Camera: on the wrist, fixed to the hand. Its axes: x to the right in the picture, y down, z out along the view.
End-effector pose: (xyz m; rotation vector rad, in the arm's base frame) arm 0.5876 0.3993 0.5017 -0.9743 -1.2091 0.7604
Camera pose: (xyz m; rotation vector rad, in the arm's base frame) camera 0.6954 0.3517 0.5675 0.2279 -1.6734 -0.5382
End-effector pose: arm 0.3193 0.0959 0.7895 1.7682 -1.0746 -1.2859
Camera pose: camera 0.4437 0.1287 0.7489 -2.0803 -0.6074 1.8865
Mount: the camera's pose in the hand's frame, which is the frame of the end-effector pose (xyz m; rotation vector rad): 0.0068 -0.0771 -0.1105 -0.0767 -0.1590 -1.6418
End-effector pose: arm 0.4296 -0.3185 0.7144 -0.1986 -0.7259 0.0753
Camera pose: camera 0.5082 -0.4100 0.6541 0.3760 -0.8665 -1.5110
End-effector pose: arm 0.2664 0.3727 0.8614 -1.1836 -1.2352 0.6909
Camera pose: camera 0.3588 0.3228 0.9461 0.1026 -1.8489 -0.5179
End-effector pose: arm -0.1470 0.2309 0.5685 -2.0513 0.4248 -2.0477
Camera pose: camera -0.2533 0.3066 0.6029 1.5588 0.9764 1.2229
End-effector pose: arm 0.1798 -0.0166 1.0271 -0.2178 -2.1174 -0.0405
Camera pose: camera 0.2560 -0.1043 1.0958 1.5155 -1.8737 -1.0581
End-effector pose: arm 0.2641 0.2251 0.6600 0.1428 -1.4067 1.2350
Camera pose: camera 0.3879 0.2747 0.6803 1.0952 -0.9296 -0.2119
